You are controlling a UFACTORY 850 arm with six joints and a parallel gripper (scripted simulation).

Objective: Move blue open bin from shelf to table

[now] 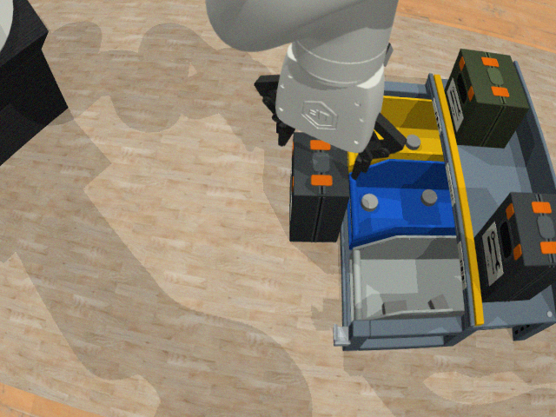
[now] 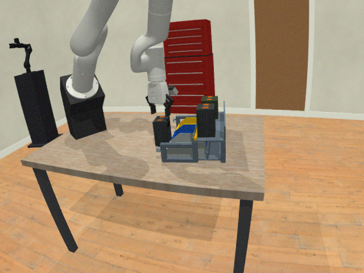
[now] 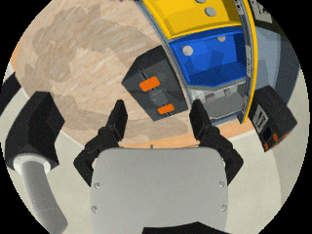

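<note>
Now: hand 9 cm above the black case. Round my hand: yellow bin 15 cm ahead, 12 cm below, 9 cm to the left; then grey bin 13 cm to the right, 12 cm below, 12 cm ahead; then blue open bin 13 cm ahead, 12 cm below, 2 cm to the right.
</note>
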